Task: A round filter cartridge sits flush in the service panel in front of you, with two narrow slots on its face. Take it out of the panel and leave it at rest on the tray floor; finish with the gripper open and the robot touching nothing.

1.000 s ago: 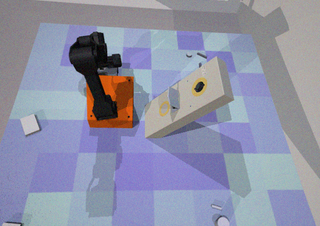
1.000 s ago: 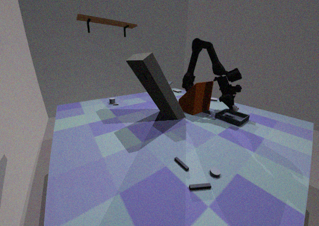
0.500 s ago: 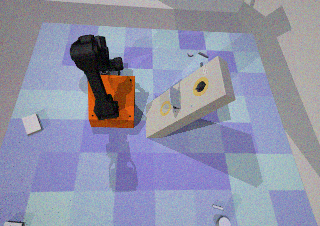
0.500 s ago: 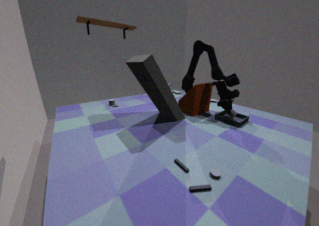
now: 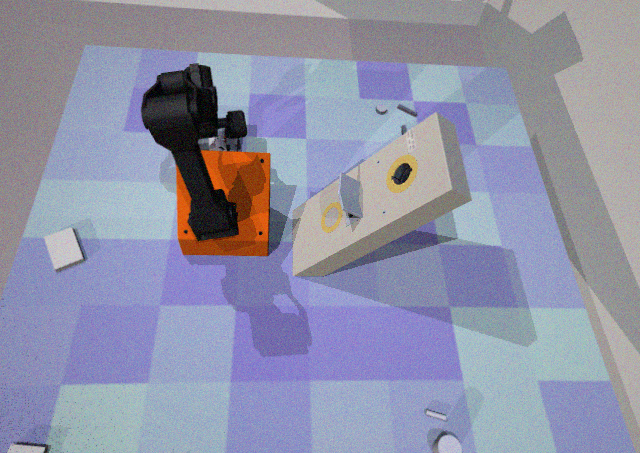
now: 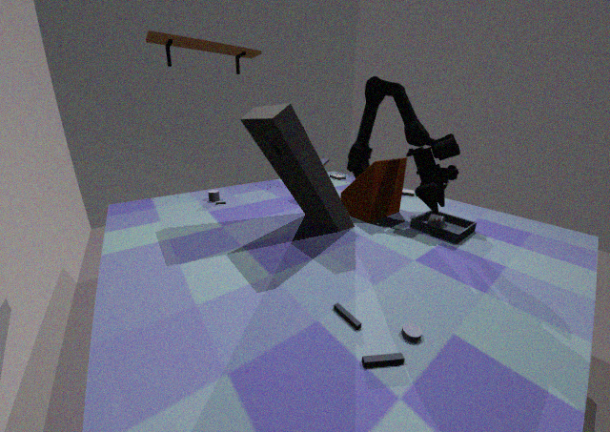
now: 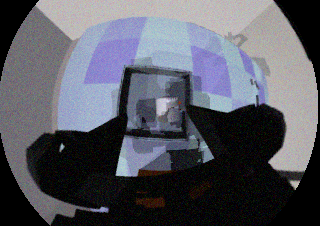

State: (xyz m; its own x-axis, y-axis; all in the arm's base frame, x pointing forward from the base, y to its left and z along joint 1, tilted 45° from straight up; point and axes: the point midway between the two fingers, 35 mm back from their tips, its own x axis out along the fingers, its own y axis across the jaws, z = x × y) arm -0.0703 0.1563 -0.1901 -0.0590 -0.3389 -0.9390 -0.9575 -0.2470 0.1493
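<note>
Now: the filter cartridge 4 cm below my gripper tip and 2 cm ahead of it. The rest, counted from my gripper tip: grey bracket: 35 cm ahead, 24 cm to the right, 12 cm above; then tray: 5 cm below, 2 cm to the left, 1 cm behind.
</note>
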